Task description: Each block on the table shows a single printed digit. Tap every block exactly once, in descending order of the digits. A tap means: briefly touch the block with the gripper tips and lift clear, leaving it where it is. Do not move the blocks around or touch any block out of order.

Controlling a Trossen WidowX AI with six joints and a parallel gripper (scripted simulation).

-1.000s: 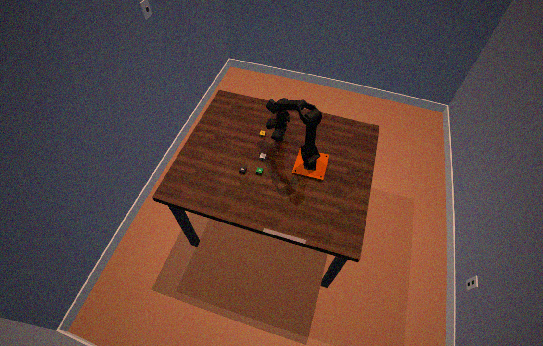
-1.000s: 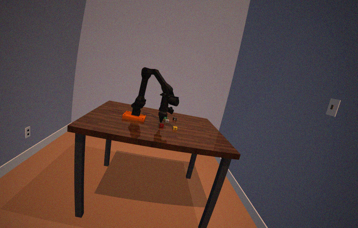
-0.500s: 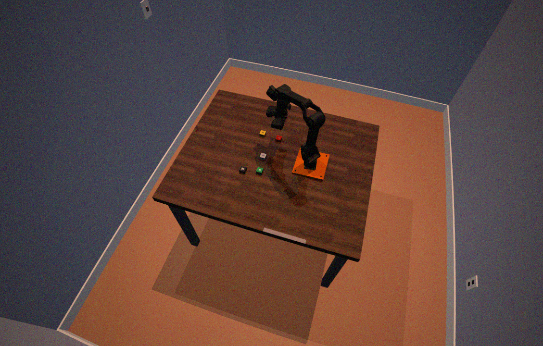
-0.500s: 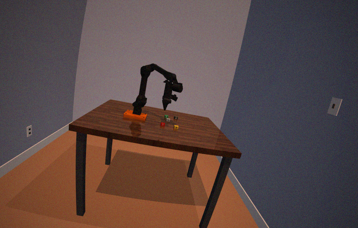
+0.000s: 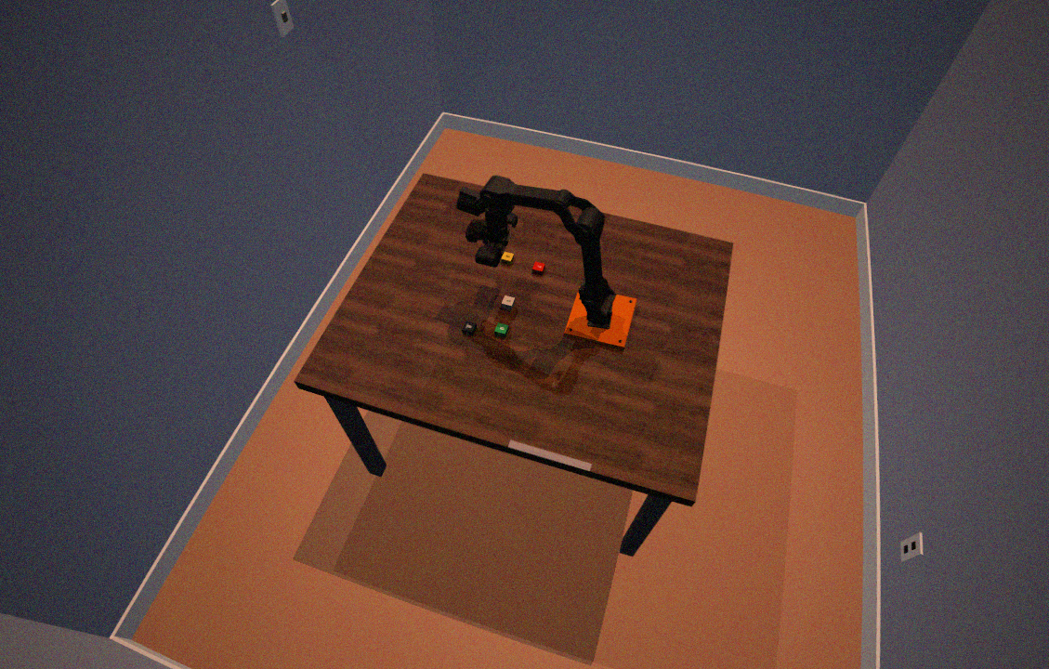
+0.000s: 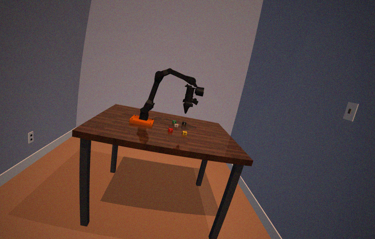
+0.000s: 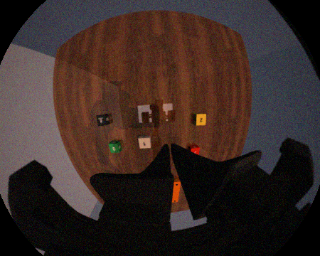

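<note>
The black block lies 5 cm ahead of my gripper tip, 17 cm to the left of it and 12 cm below it. Round my gripper tip: white block 4 cm behind, 6 cm to the left, 12 cm below; then yellow block 11 cm to the right, 12 cm below; then red block 10 cm behind, 9 cm to the right, 12 cm below.
</note>
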